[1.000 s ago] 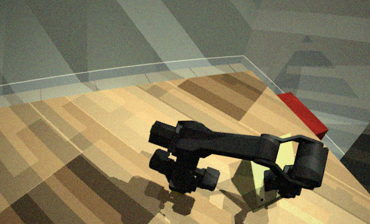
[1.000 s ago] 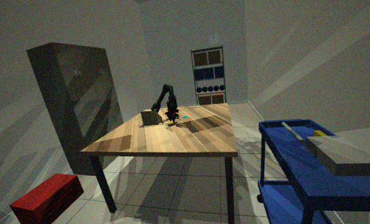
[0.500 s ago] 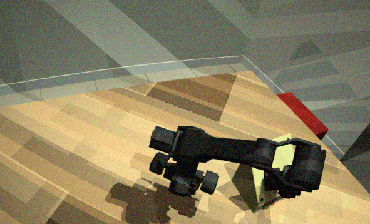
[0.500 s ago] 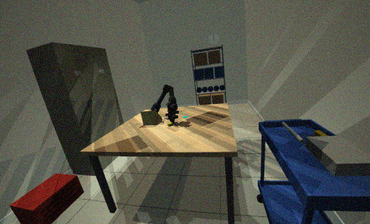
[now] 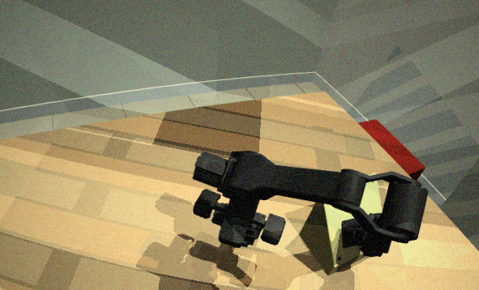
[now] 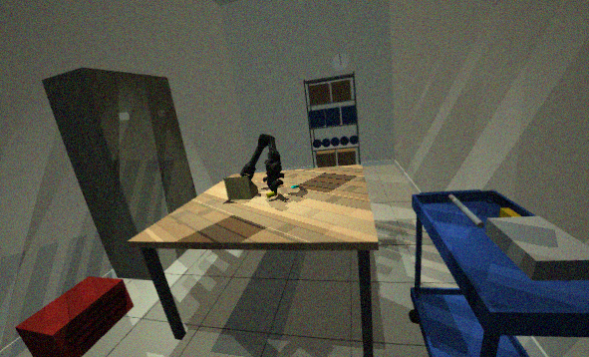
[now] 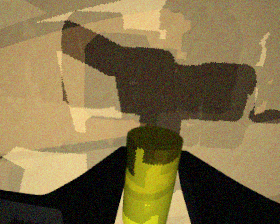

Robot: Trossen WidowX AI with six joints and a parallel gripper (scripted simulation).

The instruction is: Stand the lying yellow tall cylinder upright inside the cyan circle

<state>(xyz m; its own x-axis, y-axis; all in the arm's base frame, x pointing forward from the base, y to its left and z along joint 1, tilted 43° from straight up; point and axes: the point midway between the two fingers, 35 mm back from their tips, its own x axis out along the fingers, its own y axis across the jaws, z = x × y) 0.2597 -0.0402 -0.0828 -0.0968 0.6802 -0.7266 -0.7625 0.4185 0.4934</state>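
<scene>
Right now the cyan circle is 6 cm ahead of my gripper tip, 24 cm to the left of it and 4 cm below it. Also, from my gripper tip: yellow cylinder 1 cm behind, 2 cm to the right.
</scene>
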